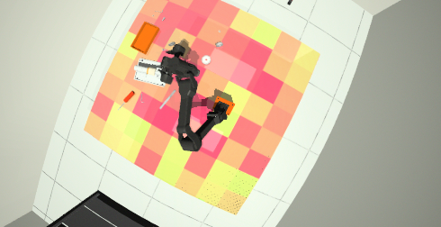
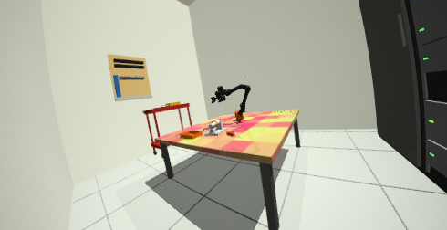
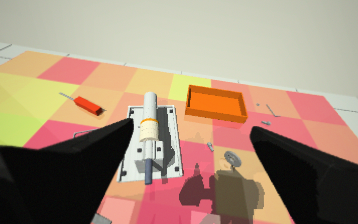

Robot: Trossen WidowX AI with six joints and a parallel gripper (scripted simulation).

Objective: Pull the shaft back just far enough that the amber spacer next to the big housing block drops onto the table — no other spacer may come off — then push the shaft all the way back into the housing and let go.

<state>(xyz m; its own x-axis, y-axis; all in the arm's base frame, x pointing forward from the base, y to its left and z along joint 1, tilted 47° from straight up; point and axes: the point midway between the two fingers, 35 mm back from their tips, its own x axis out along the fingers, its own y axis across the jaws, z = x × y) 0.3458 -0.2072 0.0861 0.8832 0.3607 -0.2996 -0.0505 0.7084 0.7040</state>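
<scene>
Now: gripper tip 10 cm short of the cream spacer, 7 cm to the right of it and 20 cm above it. Also, from my gripper tip: grey washer (10 cm ahead, 15 cm to the right, 26 cm below); amber spacer (14 cm ahead, 7 cm to the left, 20 cm below); dark blue-grey shaft (10 cm ahead, 7 cm to the left, 20 cm below).
</scene>
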